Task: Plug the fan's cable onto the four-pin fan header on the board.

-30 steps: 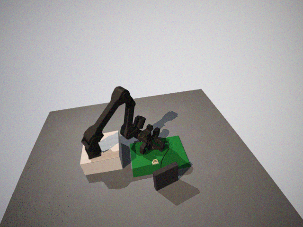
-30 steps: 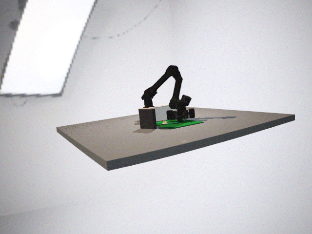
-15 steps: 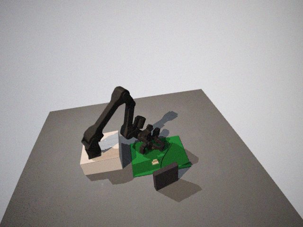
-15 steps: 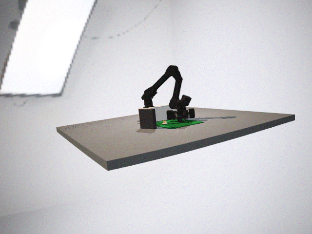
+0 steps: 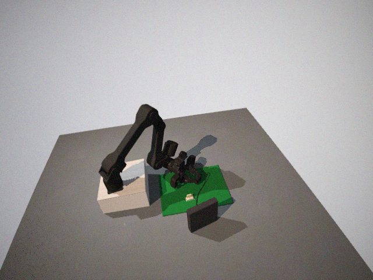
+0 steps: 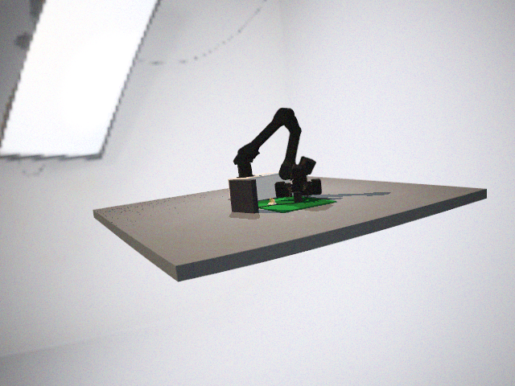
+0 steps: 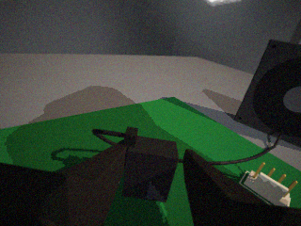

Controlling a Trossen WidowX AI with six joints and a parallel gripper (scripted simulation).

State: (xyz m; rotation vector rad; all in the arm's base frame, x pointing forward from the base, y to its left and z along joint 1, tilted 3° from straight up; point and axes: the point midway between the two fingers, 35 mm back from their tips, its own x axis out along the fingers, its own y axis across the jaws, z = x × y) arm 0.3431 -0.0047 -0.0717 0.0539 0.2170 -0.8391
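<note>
My gripper tip is 1 cm to the right of the black plug and 1 cm above it. The rest, counted from my gripper tip: dark fan (19 cm to the right, 6 cm behind, 2 cm above); green board (5 cm below, 4 cm behind, 1 cm to the right); four-pin fan header (7 cm to the right, 7 cm behind, 3 cm below).
</note>
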